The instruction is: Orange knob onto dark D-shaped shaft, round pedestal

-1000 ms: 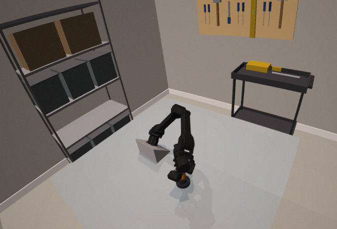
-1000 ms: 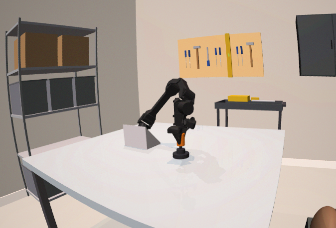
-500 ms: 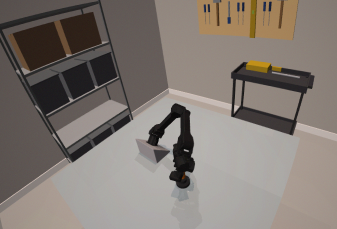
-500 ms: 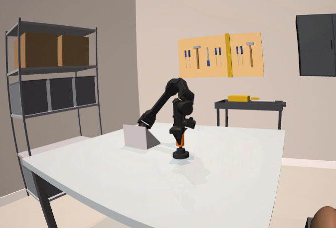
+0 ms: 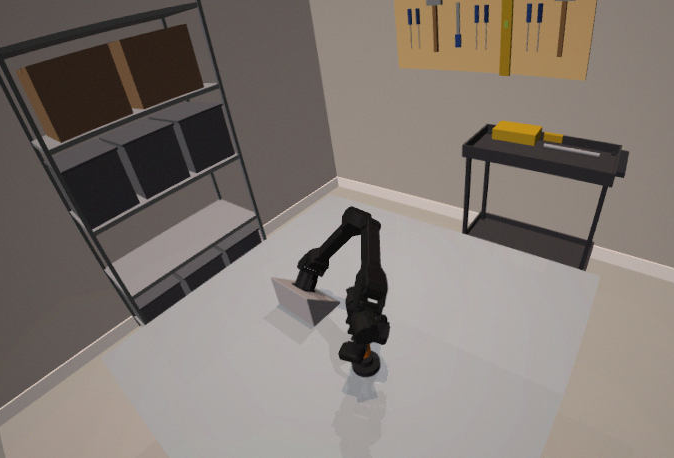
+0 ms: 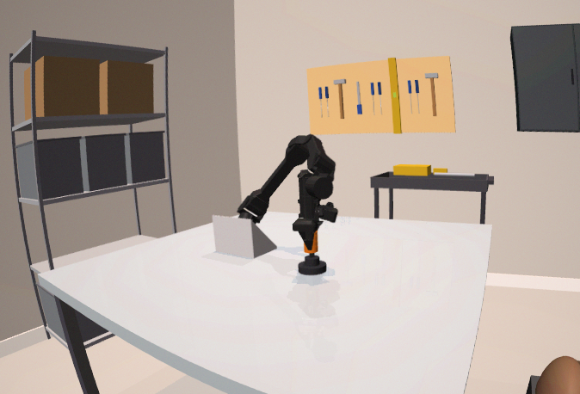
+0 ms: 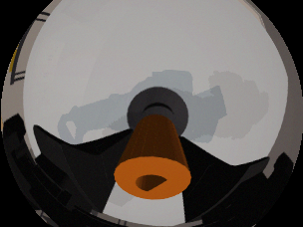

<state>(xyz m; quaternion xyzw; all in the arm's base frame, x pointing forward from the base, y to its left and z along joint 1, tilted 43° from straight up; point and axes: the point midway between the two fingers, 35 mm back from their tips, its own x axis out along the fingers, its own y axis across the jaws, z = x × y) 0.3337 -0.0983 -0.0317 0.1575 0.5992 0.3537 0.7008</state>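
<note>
The orange knob is 20 mm above my gripper tip. From my gripper tip the other things lie so: dark round pedestal: 40 mm below.
</note>
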